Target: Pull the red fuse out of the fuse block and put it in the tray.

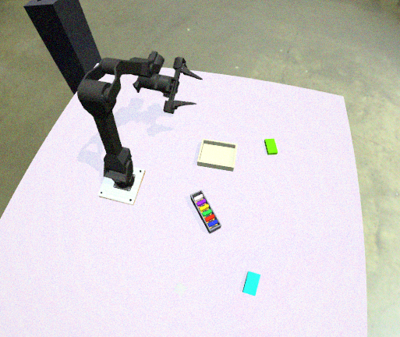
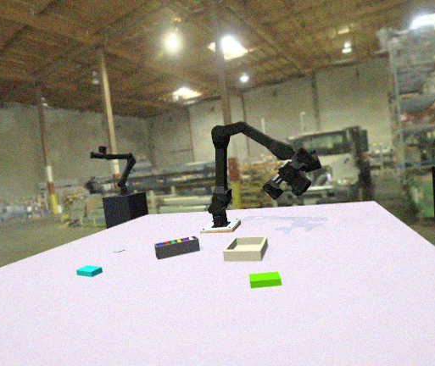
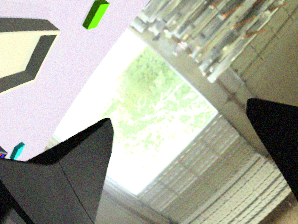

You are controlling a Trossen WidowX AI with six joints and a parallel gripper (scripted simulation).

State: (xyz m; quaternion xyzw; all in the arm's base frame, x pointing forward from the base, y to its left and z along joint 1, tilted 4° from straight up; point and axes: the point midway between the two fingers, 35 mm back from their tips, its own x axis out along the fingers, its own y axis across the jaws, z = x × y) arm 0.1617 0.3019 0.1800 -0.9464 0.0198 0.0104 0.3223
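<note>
The red fuse is 36 cm to the right of my gripper tip, 17 cm below it and 11 cm ahead of it. Also, from my gripper tip: green block (28 cm ahead, 19 cm below, 3 cm to the right); then beige tray (19 cm below, 12 cm to the right, 9 cm ahead); then cyan block (53 cm to the right, 27 cm ahead, 19 cm below).
</note>
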